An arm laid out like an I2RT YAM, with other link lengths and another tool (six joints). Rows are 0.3 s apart.
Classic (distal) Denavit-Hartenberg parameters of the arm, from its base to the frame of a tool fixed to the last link. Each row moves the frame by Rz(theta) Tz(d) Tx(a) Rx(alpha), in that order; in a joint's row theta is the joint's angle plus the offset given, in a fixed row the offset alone. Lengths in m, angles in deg.
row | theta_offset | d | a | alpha
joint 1 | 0 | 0.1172 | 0.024 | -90
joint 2 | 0 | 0 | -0.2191 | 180
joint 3 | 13.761 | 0 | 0.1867 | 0
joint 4 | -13.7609 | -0.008 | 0.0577 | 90
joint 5 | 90 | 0.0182 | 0 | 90
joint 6 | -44.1 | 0.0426 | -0.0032 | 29.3
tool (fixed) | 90 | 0.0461 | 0 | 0
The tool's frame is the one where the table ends.
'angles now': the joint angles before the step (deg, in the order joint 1, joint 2, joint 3, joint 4, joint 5, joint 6). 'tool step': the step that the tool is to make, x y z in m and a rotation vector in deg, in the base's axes. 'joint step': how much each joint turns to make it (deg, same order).
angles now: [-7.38 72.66 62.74 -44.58 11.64 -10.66]
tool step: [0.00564 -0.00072 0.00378 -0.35 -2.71 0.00]
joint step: [0.00 0.00 0.00 2.74 0.00 0.00]
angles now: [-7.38 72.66 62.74 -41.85 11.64 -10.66]
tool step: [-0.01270 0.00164 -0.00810 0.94 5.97 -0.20]
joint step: [0.00 0.00 -0.02 -6.07 -0.02 0.27]
